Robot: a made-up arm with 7 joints. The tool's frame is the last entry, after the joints. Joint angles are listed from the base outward.
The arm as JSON. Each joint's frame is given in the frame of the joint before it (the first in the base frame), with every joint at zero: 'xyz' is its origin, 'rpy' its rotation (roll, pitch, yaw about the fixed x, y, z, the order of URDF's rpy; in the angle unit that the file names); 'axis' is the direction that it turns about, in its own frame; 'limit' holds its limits. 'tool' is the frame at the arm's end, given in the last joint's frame.
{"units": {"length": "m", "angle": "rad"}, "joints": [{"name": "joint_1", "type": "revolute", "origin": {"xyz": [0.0, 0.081, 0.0], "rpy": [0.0, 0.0, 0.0]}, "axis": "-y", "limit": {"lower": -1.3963, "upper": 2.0}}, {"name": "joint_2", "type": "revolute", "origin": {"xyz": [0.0, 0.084, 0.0], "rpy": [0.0, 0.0, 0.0]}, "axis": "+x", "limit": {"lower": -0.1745, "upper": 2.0}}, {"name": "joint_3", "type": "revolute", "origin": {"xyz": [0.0, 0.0, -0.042], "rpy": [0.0, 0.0, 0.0]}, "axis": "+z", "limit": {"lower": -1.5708, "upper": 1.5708}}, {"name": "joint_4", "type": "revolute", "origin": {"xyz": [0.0, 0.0, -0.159], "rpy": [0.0, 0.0, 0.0]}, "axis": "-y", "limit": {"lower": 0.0, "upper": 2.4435}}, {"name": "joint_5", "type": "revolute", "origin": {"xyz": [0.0, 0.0, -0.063], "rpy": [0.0, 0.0, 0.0]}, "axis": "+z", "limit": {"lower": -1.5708, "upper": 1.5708}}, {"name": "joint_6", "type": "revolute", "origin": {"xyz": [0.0, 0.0, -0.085], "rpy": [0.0, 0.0, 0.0]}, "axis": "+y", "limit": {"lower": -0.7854, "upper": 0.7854}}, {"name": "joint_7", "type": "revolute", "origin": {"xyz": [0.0, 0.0, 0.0], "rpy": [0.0, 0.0, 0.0]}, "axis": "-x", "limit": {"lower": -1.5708, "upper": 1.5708}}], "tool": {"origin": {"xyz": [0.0, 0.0, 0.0], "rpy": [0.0, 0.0, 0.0]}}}
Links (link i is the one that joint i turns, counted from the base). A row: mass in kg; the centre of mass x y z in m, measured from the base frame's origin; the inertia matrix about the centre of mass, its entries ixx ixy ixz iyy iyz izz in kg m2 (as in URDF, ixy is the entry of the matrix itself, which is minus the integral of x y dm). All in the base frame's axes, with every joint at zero. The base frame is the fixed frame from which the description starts. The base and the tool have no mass.
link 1: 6.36; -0.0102 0.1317 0.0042; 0.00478 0 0 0.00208 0 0.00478
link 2: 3.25; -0.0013 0.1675 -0.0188; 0.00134 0 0 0.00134 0 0.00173
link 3: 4.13; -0.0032 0.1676 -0.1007; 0.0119 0 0 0.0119 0 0.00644
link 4: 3.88; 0.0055 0.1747 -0.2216; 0.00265 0 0 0.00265 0 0.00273
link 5: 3.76; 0.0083 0.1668 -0.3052; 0.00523 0 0 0.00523 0 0.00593
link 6: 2.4; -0.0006 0.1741 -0.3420; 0.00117 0 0 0.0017 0 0.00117
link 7: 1.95; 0.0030 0.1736 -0.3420; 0.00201 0 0 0.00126 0 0.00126
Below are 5 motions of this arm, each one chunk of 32 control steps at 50 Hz.
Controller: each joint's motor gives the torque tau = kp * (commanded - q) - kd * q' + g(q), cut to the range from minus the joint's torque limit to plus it. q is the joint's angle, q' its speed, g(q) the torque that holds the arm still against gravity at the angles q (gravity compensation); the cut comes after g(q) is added. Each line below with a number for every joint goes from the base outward.
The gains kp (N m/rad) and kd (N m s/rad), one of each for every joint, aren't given. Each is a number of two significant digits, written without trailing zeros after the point. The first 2 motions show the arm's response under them.
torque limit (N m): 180 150 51 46 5.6 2.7 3.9
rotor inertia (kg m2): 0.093 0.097 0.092 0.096 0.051 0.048 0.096
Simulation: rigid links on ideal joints. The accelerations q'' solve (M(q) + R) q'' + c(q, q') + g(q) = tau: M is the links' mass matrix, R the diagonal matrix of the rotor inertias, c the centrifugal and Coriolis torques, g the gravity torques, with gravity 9.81 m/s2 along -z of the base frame. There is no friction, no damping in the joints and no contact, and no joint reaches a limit. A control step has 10 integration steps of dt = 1/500 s. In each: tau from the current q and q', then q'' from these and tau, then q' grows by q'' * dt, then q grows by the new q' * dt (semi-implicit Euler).
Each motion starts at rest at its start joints. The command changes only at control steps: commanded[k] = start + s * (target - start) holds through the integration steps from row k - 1 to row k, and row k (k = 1, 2, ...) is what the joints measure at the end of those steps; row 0 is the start. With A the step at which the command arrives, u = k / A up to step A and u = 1 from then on. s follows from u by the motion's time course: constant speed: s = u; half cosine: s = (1 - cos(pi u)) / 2; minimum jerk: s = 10 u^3 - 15 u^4 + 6 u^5; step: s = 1 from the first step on.
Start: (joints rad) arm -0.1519 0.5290 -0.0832 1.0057 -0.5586 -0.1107 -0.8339
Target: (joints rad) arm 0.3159 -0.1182 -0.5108 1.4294 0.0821 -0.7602 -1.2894
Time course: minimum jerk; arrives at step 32
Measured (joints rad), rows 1 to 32:
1: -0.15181 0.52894 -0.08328 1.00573 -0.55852 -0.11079 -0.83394
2: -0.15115 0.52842 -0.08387 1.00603 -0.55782 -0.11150 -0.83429
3: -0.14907 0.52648 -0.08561 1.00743 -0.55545 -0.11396 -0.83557
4: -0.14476 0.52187 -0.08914 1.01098 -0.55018 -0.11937 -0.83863
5: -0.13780 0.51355 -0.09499 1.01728 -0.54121 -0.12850 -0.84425
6: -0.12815 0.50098 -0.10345 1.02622 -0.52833 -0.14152 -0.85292
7: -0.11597 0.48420 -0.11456 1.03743 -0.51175 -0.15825 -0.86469
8: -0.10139 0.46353 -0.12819 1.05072 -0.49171 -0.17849 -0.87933
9: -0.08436 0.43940 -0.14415 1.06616 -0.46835 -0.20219 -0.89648
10: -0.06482 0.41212 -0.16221 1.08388 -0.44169 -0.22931 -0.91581
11: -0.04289 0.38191 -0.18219 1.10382 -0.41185 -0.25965 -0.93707
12: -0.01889 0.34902 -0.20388 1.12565 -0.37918 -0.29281 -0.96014
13: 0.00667 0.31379 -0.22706 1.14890 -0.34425 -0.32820 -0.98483
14: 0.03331 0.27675 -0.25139 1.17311 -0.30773 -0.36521 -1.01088
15: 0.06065 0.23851 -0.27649 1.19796 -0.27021 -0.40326 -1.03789
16: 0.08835 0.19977 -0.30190 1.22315 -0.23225 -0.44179 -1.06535
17: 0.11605 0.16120 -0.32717 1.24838 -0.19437 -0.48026 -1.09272
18: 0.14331 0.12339 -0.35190 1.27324 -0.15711 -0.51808 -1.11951
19: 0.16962 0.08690 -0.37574 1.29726 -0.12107 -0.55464 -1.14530
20: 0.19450 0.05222 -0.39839 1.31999 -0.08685 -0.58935 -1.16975
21: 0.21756 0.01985 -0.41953 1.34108 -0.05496 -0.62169 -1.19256
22: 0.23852 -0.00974 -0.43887 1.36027 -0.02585 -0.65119 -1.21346
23: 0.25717 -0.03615 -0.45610 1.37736 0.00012 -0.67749 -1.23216
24: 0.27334 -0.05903 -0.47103 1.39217 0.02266 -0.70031 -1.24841
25: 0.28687 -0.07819 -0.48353 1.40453 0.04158 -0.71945 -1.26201
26: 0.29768 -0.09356 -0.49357 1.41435 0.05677 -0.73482 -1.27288
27: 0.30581 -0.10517 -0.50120 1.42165 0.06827 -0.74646 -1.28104
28: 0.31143 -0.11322 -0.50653 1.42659 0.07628 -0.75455 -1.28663
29: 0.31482 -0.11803 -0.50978 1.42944 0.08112 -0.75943 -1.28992
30: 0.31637 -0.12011 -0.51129 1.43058 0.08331 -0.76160 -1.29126
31: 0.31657 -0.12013 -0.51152 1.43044 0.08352 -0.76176 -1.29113
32: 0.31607 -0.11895 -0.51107 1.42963 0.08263 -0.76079 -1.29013
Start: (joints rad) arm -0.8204 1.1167 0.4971 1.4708 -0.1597 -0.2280 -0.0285
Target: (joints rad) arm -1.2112 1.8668 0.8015 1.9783 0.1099 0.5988 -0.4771
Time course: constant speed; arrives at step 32
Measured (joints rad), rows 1 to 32:
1: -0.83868 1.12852 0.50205 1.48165 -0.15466 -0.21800 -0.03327
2: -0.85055 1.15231 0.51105 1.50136 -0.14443 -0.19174 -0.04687
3: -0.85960 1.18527 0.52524 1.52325 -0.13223 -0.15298 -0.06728
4: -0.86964 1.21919 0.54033 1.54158 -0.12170 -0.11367 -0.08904
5: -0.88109 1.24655 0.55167 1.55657 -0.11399 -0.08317 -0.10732
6: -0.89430 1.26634 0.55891 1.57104 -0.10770 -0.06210 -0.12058
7: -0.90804 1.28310 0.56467 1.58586 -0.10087 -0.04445 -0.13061
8: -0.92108 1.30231 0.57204 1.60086 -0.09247 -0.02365 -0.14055
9: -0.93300 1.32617 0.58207 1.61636 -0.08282 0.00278 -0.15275
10: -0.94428 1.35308 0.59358 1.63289 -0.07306 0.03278 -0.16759
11: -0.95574 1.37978 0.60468 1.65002 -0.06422 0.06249 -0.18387
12: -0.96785 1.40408 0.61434 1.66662 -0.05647 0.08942 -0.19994
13: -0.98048 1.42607 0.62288 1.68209 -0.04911 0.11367 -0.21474
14: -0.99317 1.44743 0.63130 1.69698 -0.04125 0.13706 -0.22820
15: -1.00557 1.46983 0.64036 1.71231 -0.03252 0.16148 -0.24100
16: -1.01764 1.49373 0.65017 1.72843 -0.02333 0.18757 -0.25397
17: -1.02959 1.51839 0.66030 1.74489 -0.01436 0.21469 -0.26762
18: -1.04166 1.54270 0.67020 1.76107 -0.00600 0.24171 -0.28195
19: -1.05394 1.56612 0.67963 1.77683 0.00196 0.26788 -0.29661
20: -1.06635 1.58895 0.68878 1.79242 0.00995 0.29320 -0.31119
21: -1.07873 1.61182 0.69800 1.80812 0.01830 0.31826 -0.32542
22: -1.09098 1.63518 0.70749 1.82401 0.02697 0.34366 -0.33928
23: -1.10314 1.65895 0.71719 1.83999 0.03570 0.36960 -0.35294
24: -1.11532 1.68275 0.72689 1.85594 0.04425 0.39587 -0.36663
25: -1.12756 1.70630 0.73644 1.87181 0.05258 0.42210 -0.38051
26: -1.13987 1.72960 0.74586 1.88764 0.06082 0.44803 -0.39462
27: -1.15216 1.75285 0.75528 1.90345 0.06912 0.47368 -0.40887
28: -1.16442 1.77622 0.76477 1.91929 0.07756 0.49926 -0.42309
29: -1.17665 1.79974 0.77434 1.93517 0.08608 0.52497 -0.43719
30: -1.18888 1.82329 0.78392 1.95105 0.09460 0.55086 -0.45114
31: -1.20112 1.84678 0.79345 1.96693 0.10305 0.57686 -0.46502
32: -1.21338 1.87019 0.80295 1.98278 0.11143 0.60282 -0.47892
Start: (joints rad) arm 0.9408 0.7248 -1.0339 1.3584 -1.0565 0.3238 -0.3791
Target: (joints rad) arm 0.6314 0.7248 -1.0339 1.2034 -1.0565 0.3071 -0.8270
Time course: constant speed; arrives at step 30
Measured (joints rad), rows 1 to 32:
1: 0.93363 0.72425 -1.02960 1.35603 -1.05593 0.32332 -0.38362
2: 0.92088 0.72441 -1.03058 1.34893 -1.05435 0.32248 -0.39725
3: 0.90650 0.72491 -1.03483 1.33995 -1.05402 0.32174 -0.41867
4: 0.89395 0.72514 -1.03691 1.33327 -1.05605 0.32135 -0.44264
5: 0.88473 0.72504 -1.03610 1.32964 -1.05869 0.32117 -0.46366
6: 0.87695 0.72469 -1.03391 1.32668 -1.05945 0.32079 -0.47903
7: 0.86802 0.72446 -1.03255 1.32225 -1.05768 0.32004 -0.48975
8: 0.85711 0.72458 -1.03293 1.31622 -1.05509 0.31912 -0.49917
9: 0.84531 0.72487 -1.03420 1.30983 -1.05397 0.31837 -0.51066
10: 0.83416 0.72504 -1.03501 1.30419 -1.05506 0.31793 -0.52566
11: 0.82417 0.72495 -1.03481 1.29946 -1.05710 0.31766 -0.54334
12: 0.81472 0.72475 -1.03410 1.29502 -1.05826 0.31729 -0.56154
13: 0.80490 0.72462 -1.03363 1.29019 -1.05778 0.31669 -0.57833
14: 0.79440 0.72465 -1.03374 1.28479 -1.05639 0.31595 -0.59299
15: 0.78359 0.72478 -1.03414 1.27918 -1.05540 0.31524 -0.60619
16: 0.77299 0.72487 -1.03441 1.27379 -1.05551 0.31468 -0.61922
17: 0.76277 0.72488 -1.03435 1.26875 -1.05636 0.31423 -0.63319
18: 0.75275 0.72482 -1.03411 1.26384 -1.05709 0.31378 -0.64839
19: 0.74261 0.72474 -1.03396 1.25882 -1.05716 0.31325 -0.66438
20: 0.73224 0.72472 -1.03400 1.25359 -1.05668 0.31264 -0.68039
21: 0.72175 0.72474 -1.03414 1.24828 -1.05618 0.31201 -0.69582
22: 0.71133 0.72479 -1.03423 1.24302 -1.05607 0.31143 -0.71054
23: 0.70105 0.72481 -1.03420 1.23788 -1.05632 0.31090 -0.72483
24: 0.69084 0.72481 -1.03412 1.23280 -1.05663 0.31038 -0.73915
25: 0.68059 0.72479 -1.03406 1.22768 -1.05675 0.30984 -0.75382
26: 0.67026 0.72477 -1.03407 1.22251 -1.05662 0.30927 -0.76890
27: 0.65989 0.72476 -1.03413 1.21730 -1.05643 0.30870 -0.78421
28: 0.64953 0.72477 -1.03416 1.21210 -1.05634 0.30813 -0.79949
29: 0.63922 0.72478 -1.03416 1.20694 -1.05639 0.30758 -0.81455
30: 0.62895 0.72478 -1.03413 1.20180 -1.05651 0.30703 -0.82938
31: 0.62548 0.72533 -1.03832 1.19888 -1.05715 0.30699 -0.83955
32: 0.62783 0.72532 -1.03750 1.20061 -1.05878 0.30733 -0.84064

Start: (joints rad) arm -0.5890 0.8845 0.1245 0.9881 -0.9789 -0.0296 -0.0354
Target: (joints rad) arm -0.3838 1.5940 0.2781 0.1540 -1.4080 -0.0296 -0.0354
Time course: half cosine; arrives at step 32
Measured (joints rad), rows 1 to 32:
1: -0.58841 0.88509 0.12434 0.98640 -0.97942 -0.02955 -0.03542
2: -0.58676 0.88793 0.12439 0.98013 -0.98178 -0.02934 -0.03549
3: -0.58441 0.89486 0.12558 0.96842 -0.98707 -0.02898 -0.03558
4: -0.58124 0.90670 0.12826 0.95239 -0.99528 -0.02870 -0.03564
5: -0.57674 0.92304 0.13214 0.93335 -1.00556 -0.02874 -0.03565
6: -0.57093 0.94286 0.13680 0.91179 -1.01702 -0.02906 -0.03560
7: -0.56432 0.96519 0.14189 0.88718 -1.02937 -0.02942 -0.03549
8: -0.55729 0.98941 0.14726 0.85892 -1.04303 -0.02959 -0.03538
9: -0.54989 1.01531 0.15290 0.82723 -1.05854 -0.02953 -0.03532
10: -0.54193 1.04302 0.15890 0.79304 -1.07604 -0.02933 -0.03533
11: -0.53329 1.07275 0.16535 0.75715 -1.09509 -0.02915 -0.03539
12: -0.52404 1.10456 0.17232 0.71980 -1.11499 -0.02909 -0.03544
13: -0.51440 1.13820 0.17974 0.68098 -1.13515 -0.02917 -0.03544
14: -0.50453 1.17312 0.18745 0.64091 -1.15538 -0.02933 -0.03539
15: -0.49453 1.20862 0.19525 0.60010 -1.17582 -0.02950 -0.03530
16: -0.48448 1.24415 0.20299 0.55911 -1.19662 -0.02962 -0.03523
17: -0.47447 1.27934 0.21061 0.51830 -1.21774 -0.02966 -0.03519
18: -0.46460 1.31399 0.21809 0.47792 -1.23887 -0.02963 -0.03519
19: -0.45493 1.34794 0.22541 0.43833 -1.25957 -0.02959 -0.03523
20: -0.44554 1.38098 0.23253 0.40000 -1.27945 -0.02961 -0.03527
21: -0.43650 1.41281 0.23935 0.36341 -1.29830 -0.02968 -0.03528
22: -0.42791 1.44308 0.24581 0.32888 -1.31604 -0.02980 -0.03527
23: -0.41988 1.47139 0.25183 0.29665 -1.33262 -0.02992 -0.03525
24: -0.41250 1.49737 0.25733 0.26700 -1.34798 -0.03000 -0.03523
25: -0.40582 1.52075 0.26227 0.24026 -1.36197 -0.03005 -0.03524
26: -0.39993 1.54130 0.26660 0.21671 -1.37438 -0.03006 -0.03526
27: -0.39487 1.55891 0.27032 0.19658 -1.38505 -0.03007 -0.03529
28: -0.39070 1.57347 0.27338 0.18006 -1.39382 -0.03008 -0.03532
29: -0.38745 1.58489 0.27576 0.16732 -1.40061 -0.03011 -0.03534
30: -0.38515 1.59305 0.27744 0.15849 -1.40539 -0.03014 -0.03534
31: -0.38384 1.59784 0.27840 0.15366 -1.40814 -0.03017 -0.03533
32: -0.38351 1.59917 0.27862 0.15285 -1.40884 -0.03019 -0.03533

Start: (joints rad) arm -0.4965 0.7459 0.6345 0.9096 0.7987 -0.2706 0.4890
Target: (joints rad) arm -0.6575 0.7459 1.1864 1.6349 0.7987 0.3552 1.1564
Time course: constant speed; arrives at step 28
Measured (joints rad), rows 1 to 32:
1: -0.50383 0.74066 0.65352 0.93334 0.79891 -0.26151 0.49653
2: -0.51193 0.73760 0.67742 0.96808 0.80051 -0.23811 0.51703
3: -0.51519 0.74136 0.69613 0.99512 0.80169 -0.20475 0.54972
4: -0.51957 0.74701 0.71595 1.02092 0.80085 -0.17159 0.58804
5: -0.52609 0.75045 0.73773 1.04850 0.79838 -0.14580 0.62288
6: -0.53204 0.75084 0.75801 1.07469 0.79607 -0.12756 0.64906
7: -0.53761 0.74877 0.77655 1.09950 0.79563 -0.11185 0.66728
8: -0.54368 0.74570 0.79523 1.12418 0.79728 -0.09343 0.68245
9: -0.54989 0.74353 0.81471 1.14903 0.79974 -0.07046 0.69997
10: -0.55575 0.74326 0.83461 1.17450 0.80133 -0.04473 0.72270
11: -0.56129 0.74455 0.85465 1.20107 0.80117 -0.01936 0.75002
12: -0.56672 0.74636 0.87470 1.22824 0.79958 0.00372 0.77899
13: -0.57227 0.74767 0.89463 1.25498 0.79774 0.02469 0.80648
14: -0.57804 0.74788 0.91440 1.28082 0.79685 0.04514 0.83084
15: -0.58395 0.74709 0.93399 1.30607 0.79730 0.06653 0.85251
16: -0.58986 0.74593 0.95348 1.33130 0.79858 0.08923 0.87328
17: -0.59568 0.74516 0.97302 1.35688 0.79975 0.11261 0.89501
18: -0.60141 0.74515 0.99274 1.38288 0.80010 0.13575 0.91862
19: -0.60708 0.74574 1.01260 1.40915 0.79957 0.15818 0.94381
20: -0.61276 0.74645 1.03249 1.43543 0.79867 0.18006 0.96947
21: -0.61848 0.74683 1.05227 1.46153 0.79802 0.20187 0.99452
22: -0.62424 0.74673 1.07195 1.48735 0.79798 0.22401 1.01843
23: -0.63004 0.74632 1.09159 1.51300 0.79844 0.24652 1.04142
24: -0.63583 0.74594 1.11125 1.53867 0.79900 0.26919 1.06417
25: -0.64159 0.74580 1.13096 1.56452 0.79930 0.29175 1.08731
26: -0.64732 0.74594 1.15071 1.59054 0.79919 0.31409 1.11113
27: -0.65304 0.74621 1.17047 1.61662 0.79884 0.33628 1.13550
28: -0.65878 0.74639 1.19021 1.64262 0.79851 0.35846 1.15999
29: -0.65852 0.74939 1.19471 1.64956 0.79610 0.37116 1.17649
30: -0.65652 0.75202 1.18632 1.63736 0.79389 0.36839 1.17806
31: -0.65688 0.74879 1.18306 1.62877 0.79569 0.35755 1.16768
32: -0.65796 0.74280 1.18607 1.63115 0.80008 0.34869 1.15364

